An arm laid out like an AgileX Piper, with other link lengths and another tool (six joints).
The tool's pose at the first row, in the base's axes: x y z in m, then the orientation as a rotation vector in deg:
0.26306 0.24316 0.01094 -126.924 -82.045 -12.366
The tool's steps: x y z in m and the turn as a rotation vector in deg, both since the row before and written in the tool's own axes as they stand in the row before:
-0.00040 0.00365 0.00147 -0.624 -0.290 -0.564
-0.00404 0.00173 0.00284 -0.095 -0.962 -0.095
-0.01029 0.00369 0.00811 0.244 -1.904 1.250
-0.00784 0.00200 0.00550 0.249 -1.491 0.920
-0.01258 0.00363 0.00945 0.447 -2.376 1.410
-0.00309 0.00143 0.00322 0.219 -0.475 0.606
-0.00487 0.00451 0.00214 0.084 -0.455 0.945
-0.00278 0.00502 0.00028 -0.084 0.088 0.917
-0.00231 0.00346 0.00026 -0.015 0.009 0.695
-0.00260 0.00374 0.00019 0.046 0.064 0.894
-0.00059 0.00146 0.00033 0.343 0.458 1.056
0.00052 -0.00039 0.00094 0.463 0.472 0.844
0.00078 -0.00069 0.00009 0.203 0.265 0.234
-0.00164 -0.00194 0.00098 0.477 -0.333 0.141
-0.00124 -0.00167 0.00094 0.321 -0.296 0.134
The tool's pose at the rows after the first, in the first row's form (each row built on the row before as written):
0.26594 0.24234 0.00836 -127.162 -82.961 -12.720
0.26542 0.23981 0.00381 -127.572 -83.594 -11.784
0.26334 0.23382 -0.00823 -129.004 -83.097 -9.113
0.26087 0.22897 -0.01636 -130.013 -82.740 -6.982
0.25689 0.22102 -0.02984 -131.497 -82.184 -3.542
0.25610 0.21909 -0.03404 -131.909 -81.655 -2.659
0.25727 0.21406 -0.03873 -132.654 -80.757 -1.795
0.26015 0.20985 -0.04137 -133.329 -79.671 -1.684
0.26187 0.20661 -0.04334 -133.815 -78.858 -1.499
0.26365 0.20296 -0.04541 -134.363 -77.765 -1.277
0.26449 0.20197 -0.04636 -134.640 -76.206 -1.264
0.26426 0.20292 -0.04695 -134.661 -74.857 -1.251
0.26411 0.20389 -0.04660 -134.562 -74.399 -1.356
0.26144 0.20384 -0.04712 -134.352 -74.257 -0.610
0.25921 0.20397 -0.04759 -134.255 -74.149 -0.013

